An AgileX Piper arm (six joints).
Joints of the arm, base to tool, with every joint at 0 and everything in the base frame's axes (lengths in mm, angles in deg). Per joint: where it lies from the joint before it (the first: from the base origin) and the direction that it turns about. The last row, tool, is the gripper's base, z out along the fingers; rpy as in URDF.
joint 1: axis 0 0 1 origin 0.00 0.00 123.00
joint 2: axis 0 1 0 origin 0.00 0.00 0.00
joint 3: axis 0 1 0 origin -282.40 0.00 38.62
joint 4: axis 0.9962 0 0.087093 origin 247.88 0.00 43.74
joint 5: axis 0 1 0 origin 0.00 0.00 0.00
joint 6: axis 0.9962 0 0.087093 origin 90.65 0.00 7.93
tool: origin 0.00 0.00 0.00 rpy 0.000 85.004 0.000
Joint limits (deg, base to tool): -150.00..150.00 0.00..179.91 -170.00..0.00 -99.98..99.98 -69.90..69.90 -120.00..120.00
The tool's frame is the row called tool.
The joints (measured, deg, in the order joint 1, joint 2, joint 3, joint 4, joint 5, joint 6), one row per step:
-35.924, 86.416, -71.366, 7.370, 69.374, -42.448
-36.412, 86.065, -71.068, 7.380, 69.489, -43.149
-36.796, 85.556, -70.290, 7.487, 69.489, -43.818
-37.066, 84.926, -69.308, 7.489, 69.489, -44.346
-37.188, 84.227, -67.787, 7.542, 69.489, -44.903
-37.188, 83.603, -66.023, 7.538, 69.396, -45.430
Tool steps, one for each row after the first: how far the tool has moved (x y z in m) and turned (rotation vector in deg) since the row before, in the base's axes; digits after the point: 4 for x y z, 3 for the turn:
-0.0028, -0.0009, 0.0003, -0.108, 0.050, 0.209
-0.0034, 0.0004, -0.0011, 0.099, 0.160, 0.250
-0.0038, 0.0012, -0.0015, 0.100, 0.285, 0.245
-0.0044, 0.0027, -0.0037, 0.423, 0.625, 0.413
-0.0043, 0.0032, -0.0051, 0.526, 0.835, 0.506

